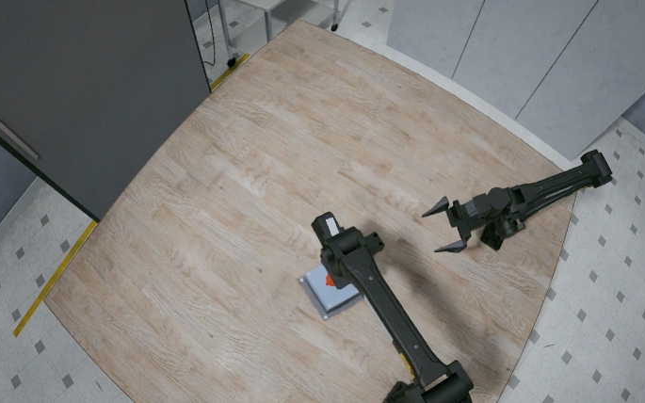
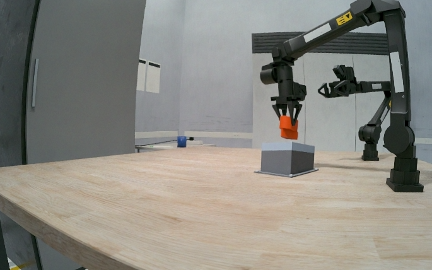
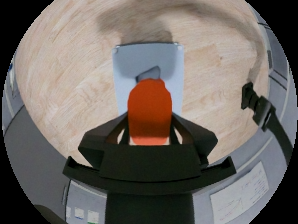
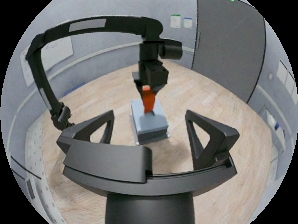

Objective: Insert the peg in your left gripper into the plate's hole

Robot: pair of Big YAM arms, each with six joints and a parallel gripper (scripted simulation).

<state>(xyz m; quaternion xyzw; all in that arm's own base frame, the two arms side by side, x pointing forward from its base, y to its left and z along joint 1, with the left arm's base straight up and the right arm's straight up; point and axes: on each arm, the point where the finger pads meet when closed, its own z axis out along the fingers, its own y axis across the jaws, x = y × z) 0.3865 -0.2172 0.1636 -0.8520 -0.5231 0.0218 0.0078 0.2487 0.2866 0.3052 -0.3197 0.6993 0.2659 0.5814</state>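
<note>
Now: the light blue plate 9 cm below my left hand, 1 cm to the right of it and 1 cm behind it. Also, from my left hand: orange peg 2 cm below.
</note>
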